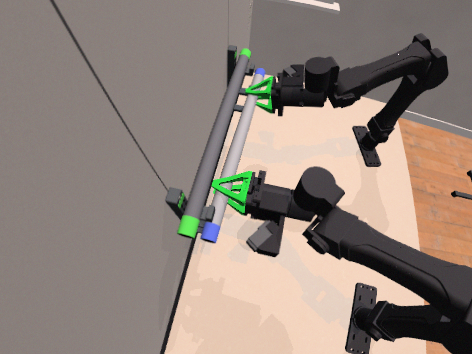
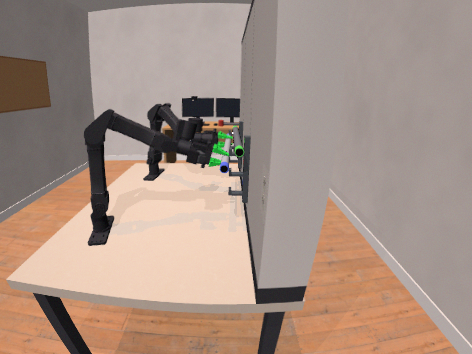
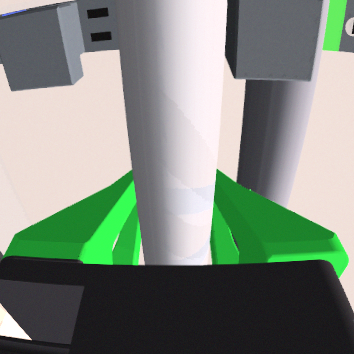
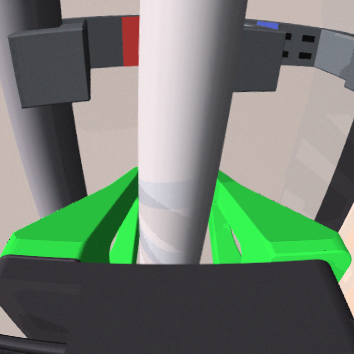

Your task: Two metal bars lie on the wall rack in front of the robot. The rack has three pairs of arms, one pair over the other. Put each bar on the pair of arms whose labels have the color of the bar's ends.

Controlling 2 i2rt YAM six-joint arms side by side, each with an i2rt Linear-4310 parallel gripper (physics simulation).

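Frame: origin at the left arm's base, x ahead, y left, z up, level; centimetres.
Seen in the pictures: left gripper, fingertip midpoint: (image 1: pixel 213 186) (image 2: pixel 232 141) (image 3: pixel 174 176); right gripper, fingertip midpoint: (image 1: pixel 246 95) (image 2: pixel 230 159) (image 4: pixel 174 177); left arm's base, origin of the base link: (image 1: pixel 361 318) (image 2: pixel 154 174); right arm's base, origin of the base link: (image 1: pixel 365 145) (image 2: pixel 102 230).
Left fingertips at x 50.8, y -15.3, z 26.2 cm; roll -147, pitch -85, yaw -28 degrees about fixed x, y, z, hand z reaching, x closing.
Offsets run from my left fingertips to a thing's top centre. "*": to the spot under its first point. Level surfaces: height alone.
The light grey bar with blue ends {dx -1.0, dy -15.0, dz +2.0 cm} (image 1: pixel 239 140) (image 2: pixel 224 167) (image 3: pixel 172 100) (image 4: pixel 187 100) is off the rack arms, in front of the rack and below the other bar. My left gripper (image 1: pixel 223 194) (image 3: pixel 174 176) and my right gripper (image 1: pixel 252 97) (image 4: pixel 174 177) are both shut on it, one near each end. The dark bar with green ends {dx +3.0, dy -14.0, dz +6.2 cm} (image 1: pixel 215 140) (image 2: pixel 239 150) (image 3: pixel 272 135) (image 4: pixel 45 130) rests on the rack's top arms. The rack {dx +5.6, dy -34.1, dz +9.1 cm} (image 2: pixel 247 180) shows a green label {* dx +2.4, dy +6.7, dz +7.5 cm} (image 3: pixel 333 25), a red label {* dx +7.1, dy -34.0, dz +0.0 cm} (image 4: pixel 131 40) and a blue label {* dx +7.3, dy -35.0, dz -7.8 cm} (image 4: pixel 267 24). The middle and bottom rack arms carry no bar.
The rack is fixed to the grey wall (image 1: pixel 100 200) (image 2: pixel 290 150) above the table {dz -26.2 cm} (image 1: pixel 230 300) (image 2: pixel 175 260). The rack arms' upturned tips stand close behind the held bar. A desk with two monitors (image 2: pixel 197 107) stands in the background.
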